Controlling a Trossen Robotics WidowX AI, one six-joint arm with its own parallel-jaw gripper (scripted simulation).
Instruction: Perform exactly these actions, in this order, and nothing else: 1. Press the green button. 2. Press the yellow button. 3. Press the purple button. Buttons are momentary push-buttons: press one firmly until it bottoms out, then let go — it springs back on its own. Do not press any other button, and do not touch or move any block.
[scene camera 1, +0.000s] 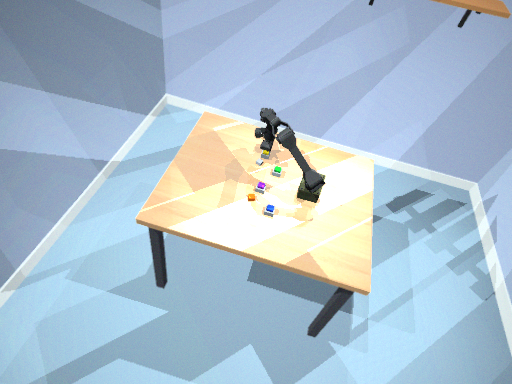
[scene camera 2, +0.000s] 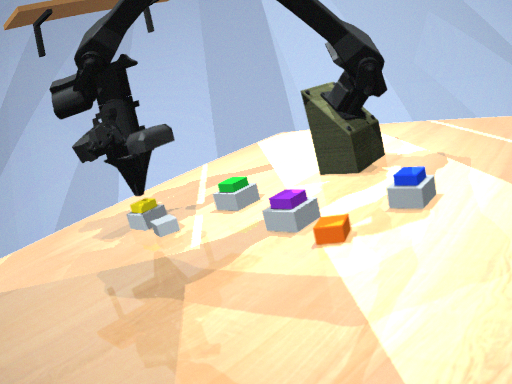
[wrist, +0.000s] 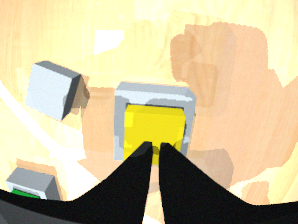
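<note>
Gripper (scene camera 2: 139, 195) (wrist: 155, 149) shut, holding nothing. An orange block (scene camera 2: 329, 230) is present; in the wrist view it is out of frame. Also visible: a small grey block (wrist: 51, 88) and a yellow button (wrist: 154, 124).
</note>
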